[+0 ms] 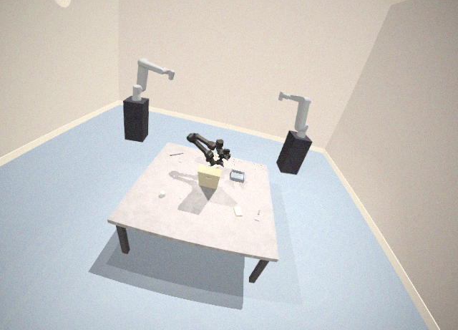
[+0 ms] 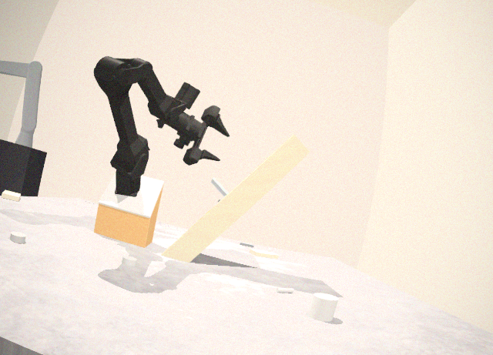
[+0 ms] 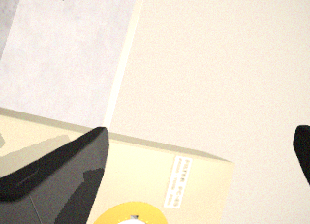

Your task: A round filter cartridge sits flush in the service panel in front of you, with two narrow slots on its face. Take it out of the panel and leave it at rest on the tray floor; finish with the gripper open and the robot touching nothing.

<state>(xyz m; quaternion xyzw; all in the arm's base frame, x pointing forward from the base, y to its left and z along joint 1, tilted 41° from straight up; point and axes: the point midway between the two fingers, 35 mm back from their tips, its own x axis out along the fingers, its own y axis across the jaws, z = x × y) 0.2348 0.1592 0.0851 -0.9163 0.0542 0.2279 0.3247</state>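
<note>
My gripper tip is 100 mm short of the round filter cartridge, 130 mm to the left of it and 50 mm above it. Round my gripper tip: grey tray (270 mm behind, 210 mm to the left, 310 mm below).
</note>
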